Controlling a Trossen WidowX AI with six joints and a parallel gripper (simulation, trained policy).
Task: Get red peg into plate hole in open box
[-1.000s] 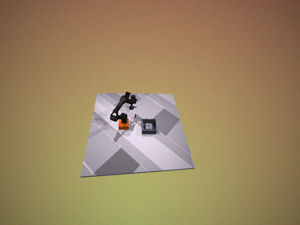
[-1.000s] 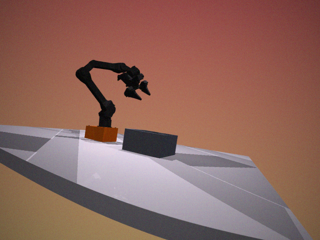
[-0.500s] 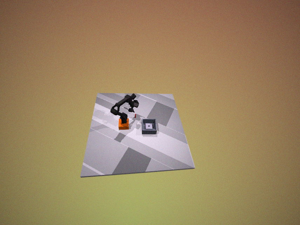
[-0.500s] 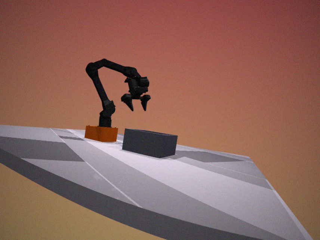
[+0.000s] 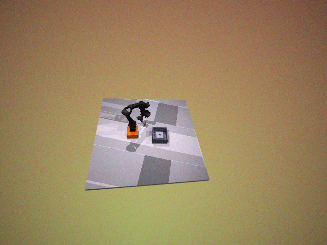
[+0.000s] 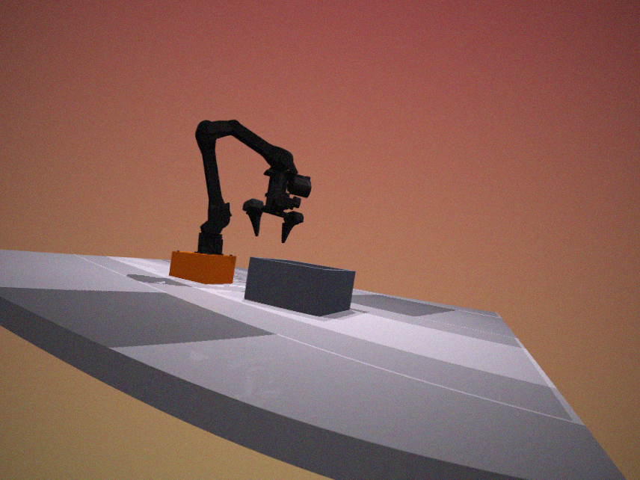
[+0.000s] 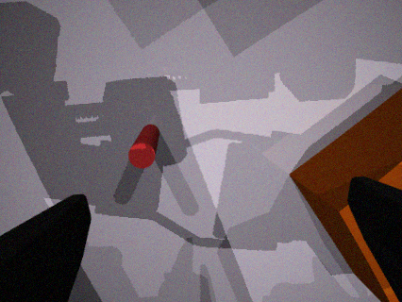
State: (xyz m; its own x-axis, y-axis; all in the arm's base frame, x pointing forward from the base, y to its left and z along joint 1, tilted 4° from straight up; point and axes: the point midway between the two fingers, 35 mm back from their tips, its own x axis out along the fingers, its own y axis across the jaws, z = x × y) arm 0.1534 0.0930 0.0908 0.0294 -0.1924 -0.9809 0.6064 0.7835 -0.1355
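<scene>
Now: gripper tip 11 cm above the red peg, 2 cm to the right of it and 2 cm short of it. Round my gripper tip: light plate: 19 cm to the right, 18 cm ahead, 10 cm below; dark box: 19 cm to the right, 18 cm ahead, 12 cm below.
</scene>
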